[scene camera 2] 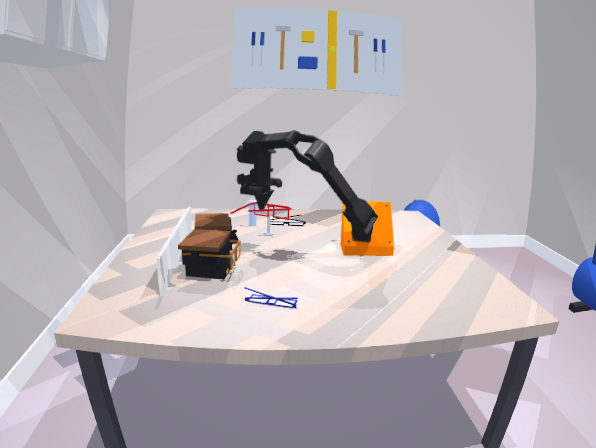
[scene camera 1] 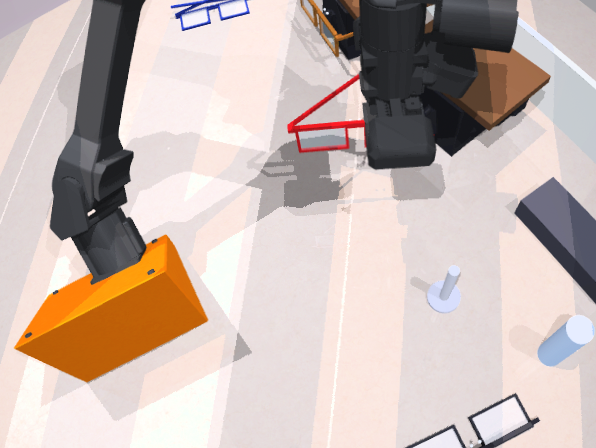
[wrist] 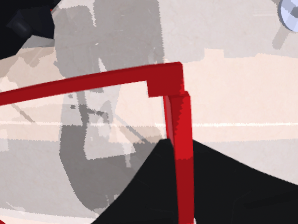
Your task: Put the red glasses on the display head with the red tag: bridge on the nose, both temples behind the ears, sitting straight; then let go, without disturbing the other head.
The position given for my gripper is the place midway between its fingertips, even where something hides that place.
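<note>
Through scene camera 1 I can see a display head [scene camera 1: 506, 81], and my gripper [scene camera 1: 389, 135] is there too. Scene camera 2 gives me another look at my gripper [scene camera 2: 261, 211]. In the wrist view I find the gripper [wrist: 173, 148] once more.
</note>
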